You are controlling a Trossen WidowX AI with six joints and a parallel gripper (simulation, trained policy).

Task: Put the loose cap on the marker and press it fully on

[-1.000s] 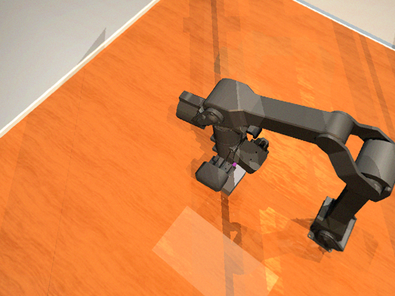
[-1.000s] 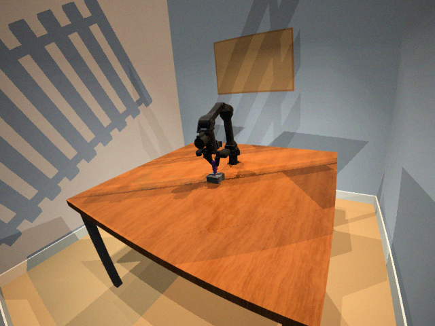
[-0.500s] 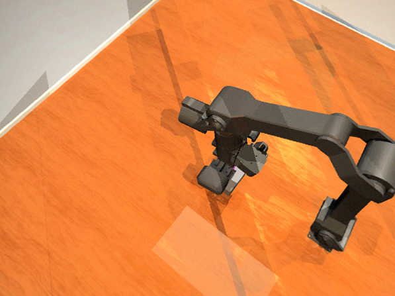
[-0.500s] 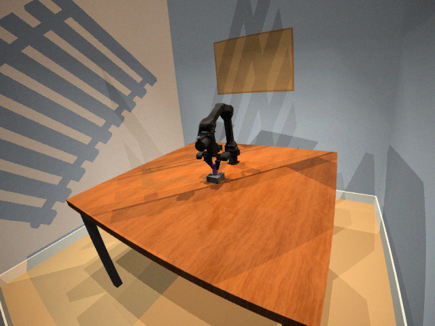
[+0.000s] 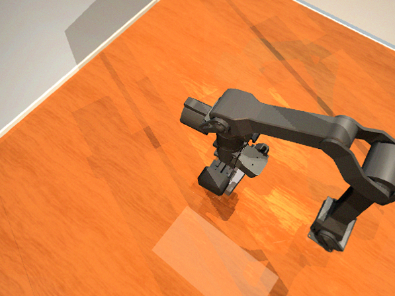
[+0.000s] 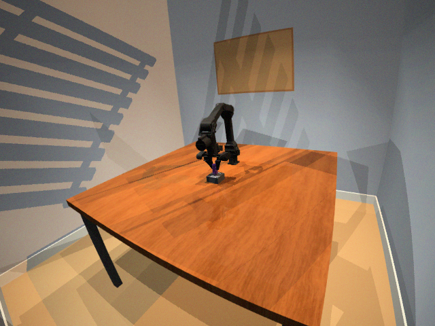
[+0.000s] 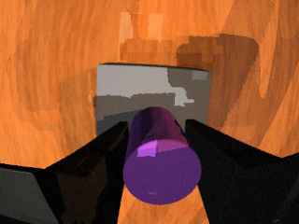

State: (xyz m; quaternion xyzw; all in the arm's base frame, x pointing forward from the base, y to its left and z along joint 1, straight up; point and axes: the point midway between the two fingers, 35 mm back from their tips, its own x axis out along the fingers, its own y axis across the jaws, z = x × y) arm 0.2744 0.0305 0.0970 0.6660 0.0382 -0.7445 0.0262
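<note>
Now: the purple cap 1 cm ahead of my gripper tip and 1 cm above it. Also, from my gripper tip: grey holder block: 1 cm ahead, 5 cm below; then purple marker: 1 cm ahead, 1 cm above.
</note>
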